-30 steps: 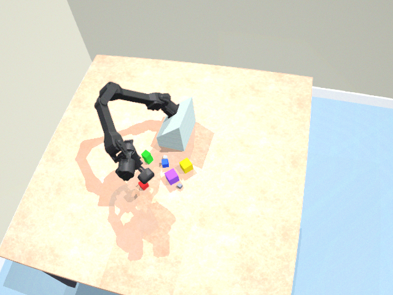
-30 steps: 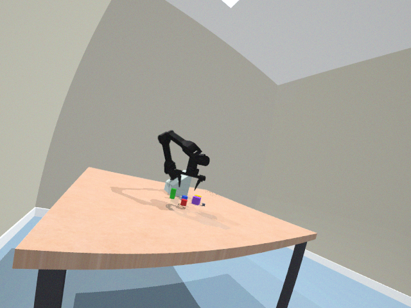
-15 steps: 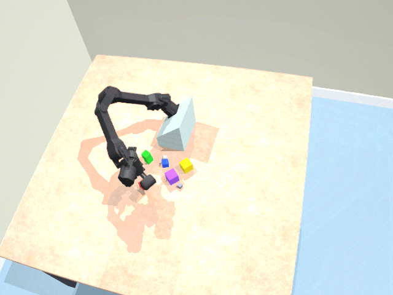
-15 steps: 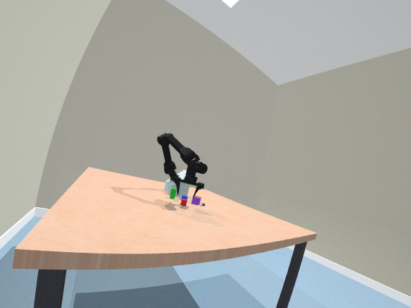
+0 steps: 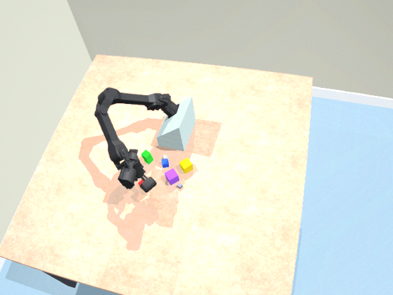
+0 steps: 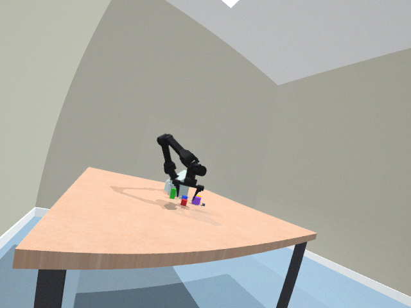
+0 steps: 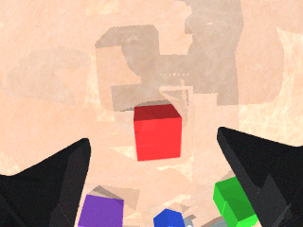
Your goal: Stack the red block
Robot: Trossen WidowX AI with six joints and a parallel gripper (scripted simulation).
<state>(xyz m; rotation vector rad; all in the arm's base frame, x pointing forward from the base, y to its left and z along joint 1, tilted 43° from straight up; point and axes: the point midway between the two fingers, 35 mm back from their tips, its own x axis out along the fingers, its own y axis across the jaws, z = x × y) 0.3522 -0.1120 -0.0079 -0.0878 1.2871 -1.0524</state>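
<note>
Now: gripper tip 2 cm above the red block. The rest, counted from my gripper tip: blue block 13 cm behind, 7 cm to the left, 2 cm below; then tiny grey cube 3 cm behind, 16 cm to the left, 3 cm below; then purple block 6 cm behind, 12 cm to the left, 1 cm below.
</note>
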